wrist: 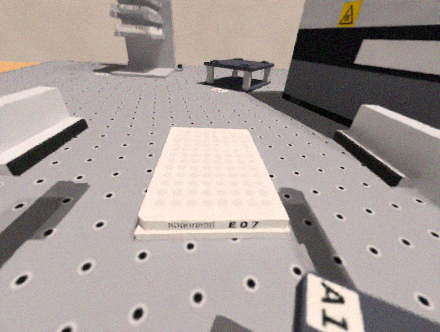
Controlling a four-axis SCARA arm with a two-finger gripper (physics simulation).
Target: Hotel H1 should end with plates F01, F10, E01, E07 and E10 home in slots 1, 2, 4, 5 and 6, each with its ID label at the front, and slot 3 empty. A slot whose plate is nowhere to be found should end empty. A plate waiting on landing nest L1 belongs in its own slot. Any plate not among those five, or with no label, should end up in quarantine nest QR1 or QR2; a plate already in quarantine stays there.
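A white well plate (210, 175) lies flat on the perforated deck, in the middle of the wrist view. Its near end carries a barcode and the ID label E07 (243, 225), facing the camera. My gripper (215, 115) is wide open, with one finger on each side of the plate, well apart from it and above the deck; the finger shadows fall on the deck. A grey plate hotel (167, 37) stands at the back left with its upper part cut off; light shelves or plates show in it, and their labels cannot be read. Its slot numbers do not show.
A low dark nest (240, 64) on light posts stands at the back, right of the hotel. A large grey and black machine (325, 82) with a yellow warning sign fills the right back. A dark block with an A1 label (334, 305) shows at the bottom right.
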